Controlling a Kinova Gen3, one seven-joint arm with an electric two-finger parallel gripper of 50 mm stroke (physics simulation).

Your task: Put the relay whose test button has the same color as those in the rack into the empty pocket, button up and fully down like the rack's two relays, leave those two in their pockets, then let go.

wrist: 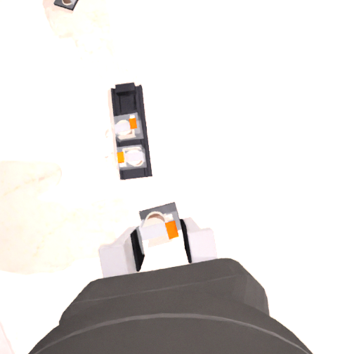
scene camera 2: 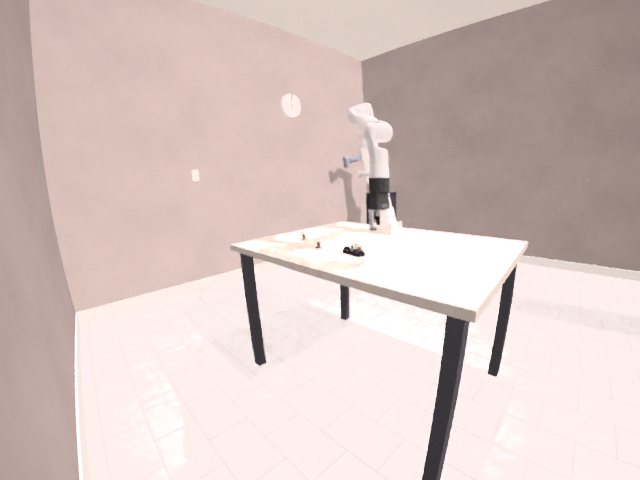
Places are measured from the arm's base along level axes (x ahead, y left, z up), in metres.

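Where they show: gripper, fingertip midpoint: (scene camera 2: 374, 225); arm's base, origin of the base link: (scene camera 2: 387, 224).
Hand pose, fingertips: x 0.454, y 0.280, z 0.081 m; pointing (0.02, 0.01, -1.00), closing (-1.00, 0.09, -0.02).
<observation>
Each offset is from my fingertips to the top centre of the thing. "*": to the spot under its first point. Level surfaces: height alone.
My gripper (scene camera 2: 375, 221) (wrist: 162, 237) is shut on a relay (wrist: 157, 231) with an orange test button. The button faces the wrist camera, and the relay is turned slightly relative to the rack. In the scene view the gripper is low near the robot's base, apart from the rack. The black rack @(* 0.031 m ahead, 0.082 m right, 0.114 m down) (scene camera 2: 354, 252) (wrist: 146, 131) is ahead of the gripper in the wrist view. It holds two relays with orange buttons, one in the middle (wrist: 124, 128) and one at the nearer end (wrist: 134, 157). The empty pocket (wrist: 128, 102) is at the far end.
Two small loose relays @(0.020 m back, 0.502 m right, 0.084 m down) (scene camera 2: 303, 236) @(0.055 m ahead, 0.290 m right, 0.084 m down) (scene camera 2: 317, 243) stand left of the rack on the table @(0.128 m down) (scene camera 2: 439, 258) in the scene view; their button colors are unclear there. Part of a loose relay (wrist: 67, 3) shows at the wrist view's top left edge.
</observation>
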